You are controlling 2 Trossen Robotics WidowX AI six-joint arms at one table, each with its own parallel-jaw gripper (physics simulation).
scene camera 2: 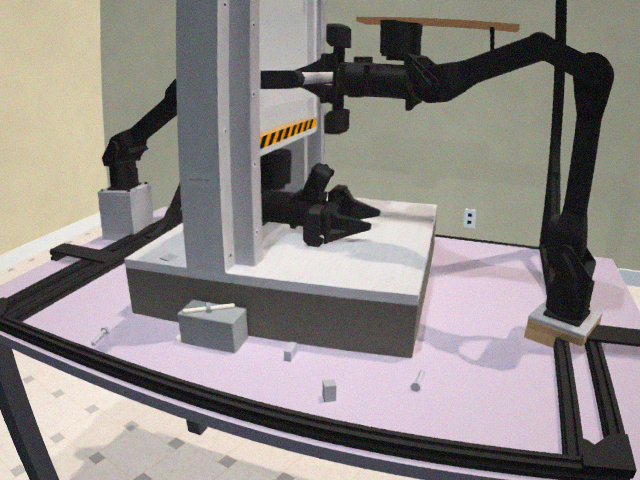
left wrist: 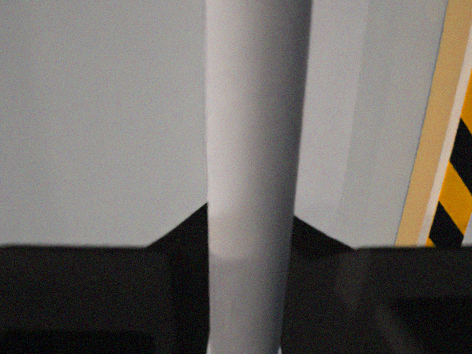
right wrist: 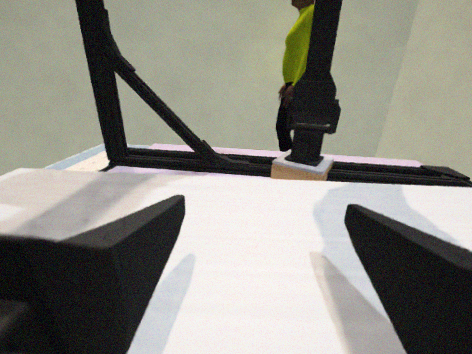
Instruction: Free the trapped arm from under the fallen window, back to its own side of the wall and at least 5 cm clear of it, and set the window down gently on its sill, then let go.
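Frame: origin at the left arm's base, x left, y back, z up, level; millimetres.
Where they show: right gripper, fingertip midpoint: (scene camera 2: 375, 219) (right wrist: 264, 207); left arm's base, link origin: (scene camera 2: 567, 313) (right wrist: 304, 159); right arm's base, link origin: (scene camera 2: 124, 187).
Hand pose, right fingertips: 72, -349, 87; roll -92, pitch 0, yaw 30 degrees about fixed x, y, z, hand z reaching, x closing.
Observation:
Each offset is from my right fingertips to the top centre of the thing, as dx, dy, dz.
The window (scene camera 2: 288, 114) (left wrist: 100, 125) is a pale panel with an orange-and-black striped lower edge. It stands raised between the grey posts of the wall (scene camera 2: 201, 155). My left gripper (scene camera 2: 305, 78) (left wrist: 238, 207) is shut on the window's pale round handle bar @[+52, -96, +251] (scene camera 2: 323, 78) (left wrist: 255, 110). My right gripper (scene camera 2: 375, 219) (right wrist: 264, 207) is open and empty, low over the white platform (scene camera 2: 382, 279) (right wrist: 250, 300). The right arm passes under the window, and its gripper is on the left arm's side of the wall. Whether the window touches the right wrist camera (scene camera 2: 276, 167) cannot be told. The sill is mostly hidden.
A grey block (scene camera 2: 212, 330) with a pale stick on it stands against the platform's front. Small grey blocks @[+289, +183, -102] (scene camera 2: 328, 390) @[+258, +76, -110] (scene camera 2: 290, 351) and pins @[+185, +242, -113] (scene camera 2: 417, 380) @[+463, -146, -113] (scene camera 2: 99, 336) lie on the pink table. The left arm's base (scene camera 2: 563, 325) (right wrist: 301, 167) is beyond the platform. A person (right wrist: 296, 55) stands behind it.

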